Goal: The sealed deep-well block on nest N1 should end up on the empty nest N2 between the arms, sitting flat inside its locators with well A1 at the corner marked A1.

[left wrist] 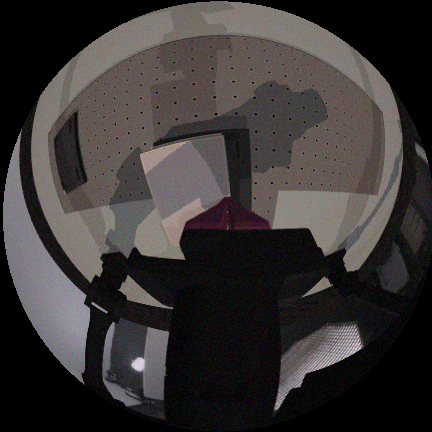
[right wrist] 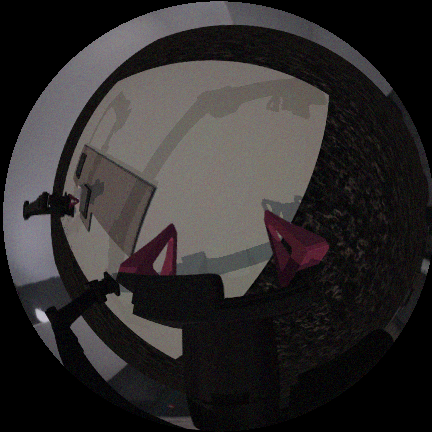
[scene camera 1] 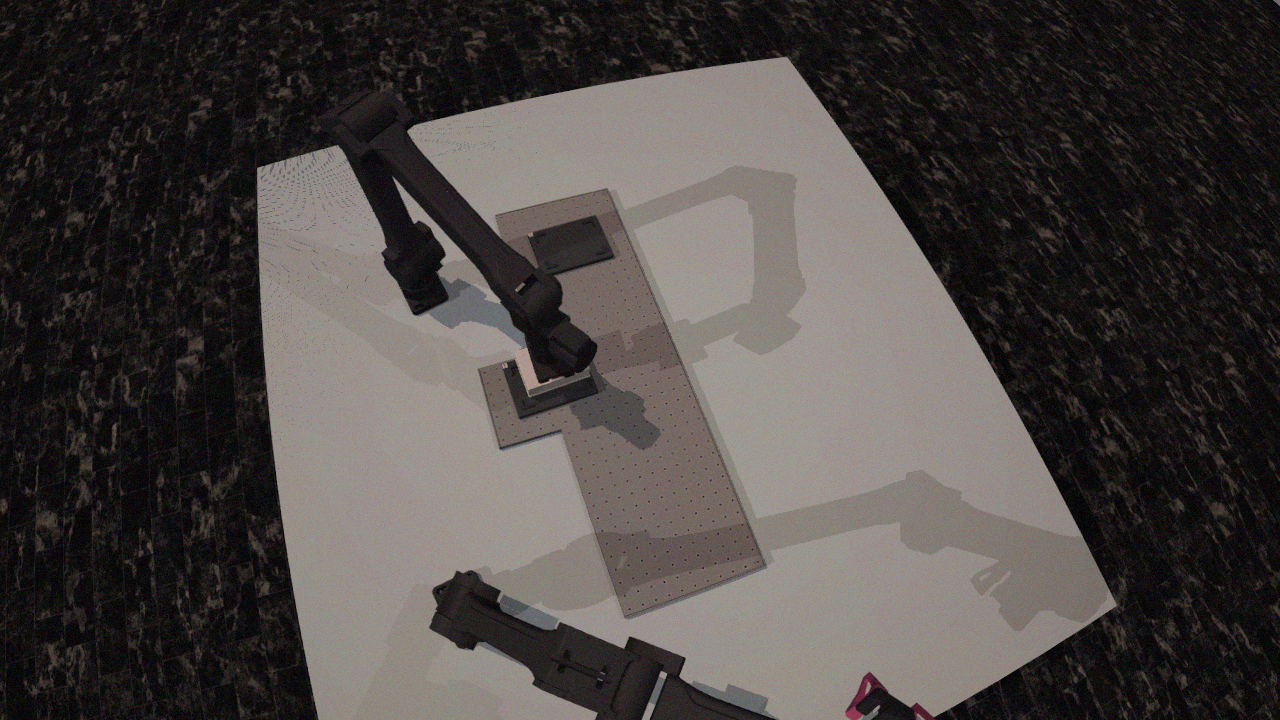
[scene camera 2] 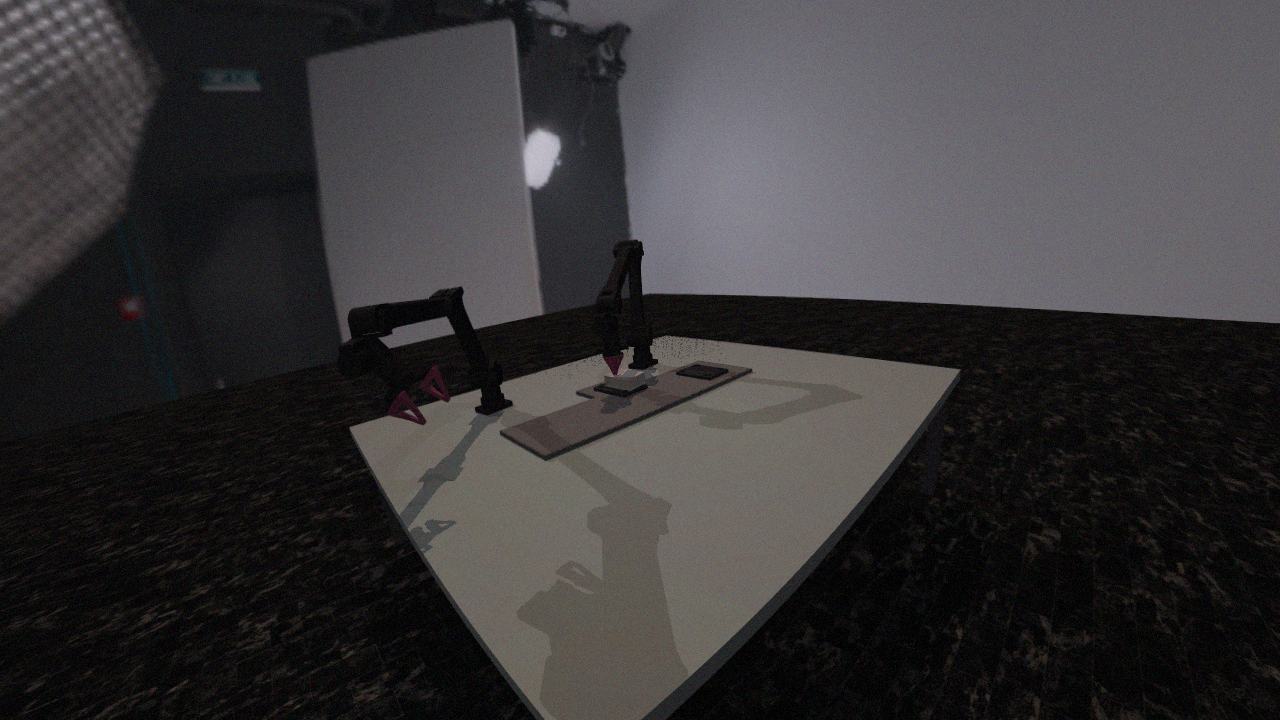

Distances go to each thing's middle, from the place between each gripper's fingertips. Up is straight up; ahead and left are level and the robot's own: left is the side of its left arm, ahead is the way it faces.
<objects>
My left hand is 4 cm to the right of the pale block (scene camera 1: 533,387) and 2 cm above it. Also, from my left hand: dark nest (scene camera 1: 525,406) 1 cm behind, 2 cm to the left, 5 cm below.
Now: right hand 710 mm to the right of the dark nest, 380 mm past it and 200 mm above it. Also, from my right hand: pale block (720 mm to the left, 360 mm behind, 180 mm below).
</objects>
